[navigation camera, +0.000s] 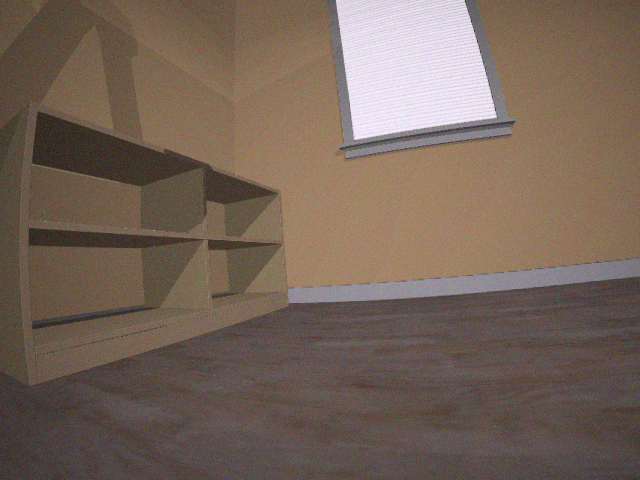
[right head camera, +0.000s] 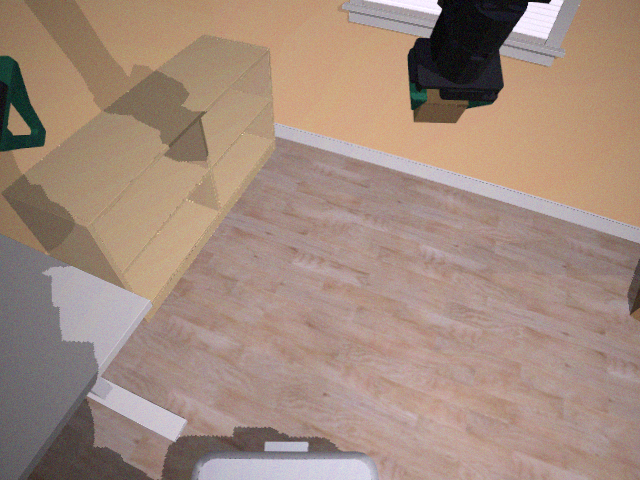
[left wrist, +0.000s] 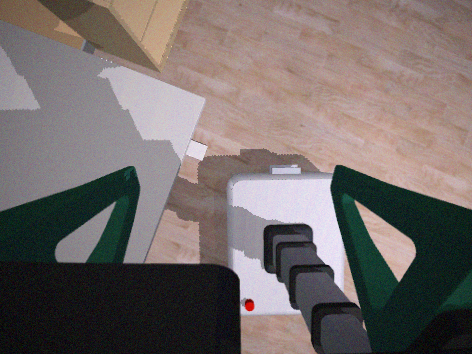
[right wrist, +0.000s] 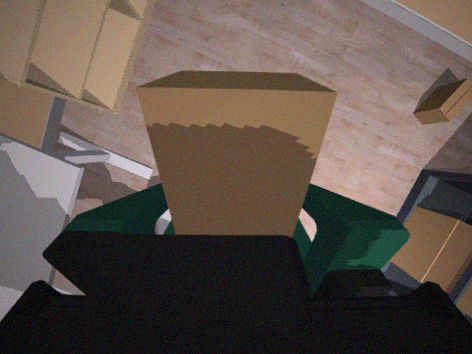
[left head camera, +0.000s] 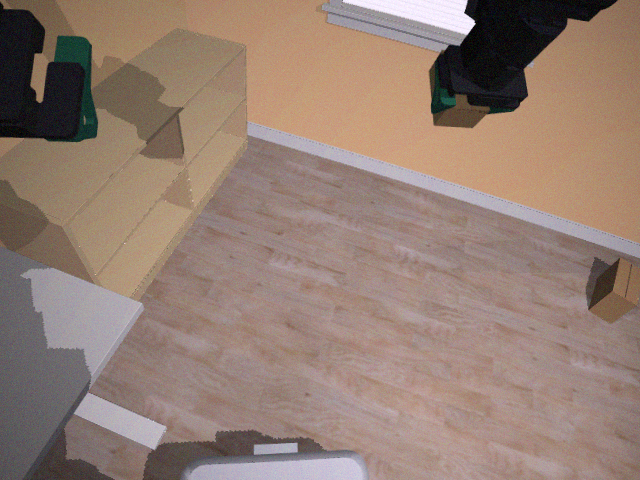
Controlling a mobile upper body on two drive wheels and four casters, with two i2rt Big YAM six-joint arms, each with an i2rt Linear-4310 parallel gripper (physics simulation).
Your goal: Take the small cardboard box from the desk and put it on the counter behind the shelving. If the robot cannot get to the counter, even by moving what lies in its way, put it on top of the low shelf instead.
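Places are measured from the left arm's base along level axes (x left, y back, z up), in millimetres.
Where they show: left gripper, fingertip midpoint: (left wrist: 235, 176) (left head camera: 32, 127); right gripper, fingertip midpoint: (right head camera: 433, 106) (right wrist: 235, 176) (left head camera: 452, 111).
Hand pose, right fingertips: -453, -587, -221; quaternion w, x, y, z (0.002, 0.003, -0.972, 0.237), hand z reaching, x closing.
Observation:
Each offset is from my right fingertips to the top centre of the thing, as dx, dy, dz. Level surfaces: height alone.
My right gripper (left head camera: 471, 108) (right head camera: 448, 103) (right wrist: 235, 176) is shut on the small cardboard box @[+0, -8, +73] (left head camera: 460, 118) (right head camera: 438, 112) (right wrist: 235, 150), held in the air. My left gripper (left head camera: 72, 98) (left wrist: 235, 176) is open and empty, above the robot's base; in the right head camera one of its fingers shows at the left edge. The low shelf (left head camera: 201, 56) (right head camera: 227, 56) (left wrist: 107, 30) (right wrist: 107, 70) (navigation camera: 25, 258) stands against the wall, left of the held box in the head views. The grey desk @[dz -469] (left head camera: 87, 320) (right head camera: 77, 310) (left wrist: 160, 110) (right wrist: 30, 215) stands near its closer end. I cannot make out the counter.
Another cardboard box @[-1409, -352, -1008] (left head camera: 612, 307) (right head camera: 635, 304) (right wrist: 432, 117) is on the floor at the right. A dark-framed rack (right wrist: 411, 200) with boxes shows at the right wrist view's right edge. A white desk foot (left head camera: 124, 421) (right head camera: 142, 408) lies close to my base (left head camera: 279, 467) (right head camera: 284, 470) (left wrist: 300, 200).

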